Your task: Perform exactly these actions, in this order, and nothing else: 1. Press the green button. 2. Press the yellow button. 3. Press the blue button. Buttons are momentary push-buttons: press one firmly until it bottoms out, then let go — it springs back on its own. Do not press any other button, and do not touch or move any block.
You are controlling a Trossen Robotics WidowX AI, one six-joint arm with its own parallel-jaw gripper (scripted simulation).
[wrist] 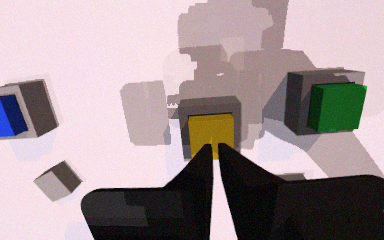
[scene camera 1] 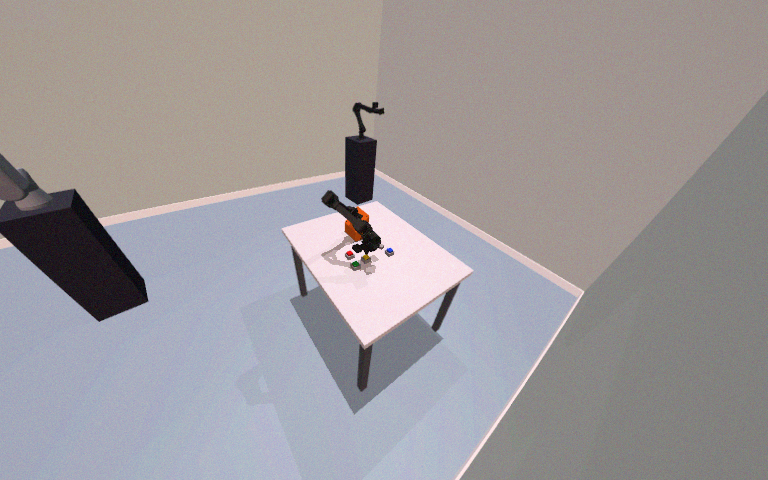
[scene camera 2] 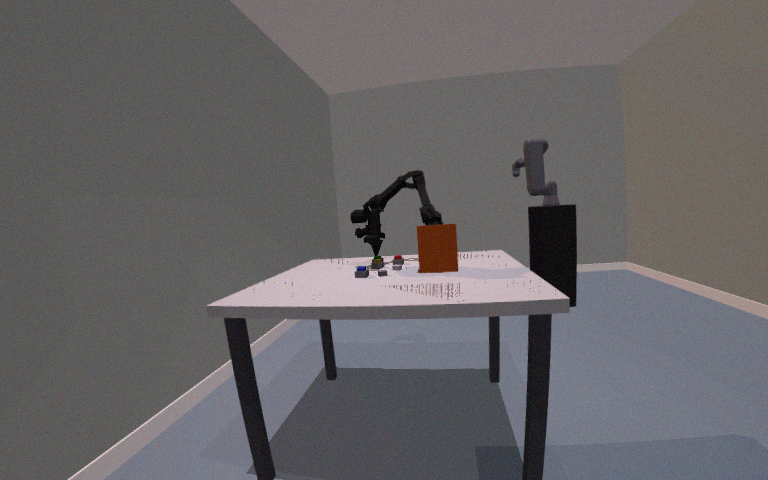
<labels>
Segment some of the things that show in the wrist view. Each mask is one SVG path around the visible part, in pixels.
My gripper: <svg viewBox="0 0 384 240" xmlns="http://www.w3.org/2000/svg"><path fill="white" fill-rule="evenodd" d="M212 145L204 144L186 167L163 187L104 187L86 193L80 201L81 210L94 240L210 240L214 188ZM218 144L223 189L238 240L384 240L384 178L366 174L285 181L274 173L266 171L249 158L244 157L226 143Z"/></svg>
A small grey block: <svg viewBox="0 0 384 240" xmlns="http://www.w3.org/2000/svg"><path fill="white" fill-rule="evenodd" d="M64 161L56 164L49 170L47 169L33 181L52 202L56 202L70 193L72 194L77 186L81 184L80 179Z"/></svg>
</labels>
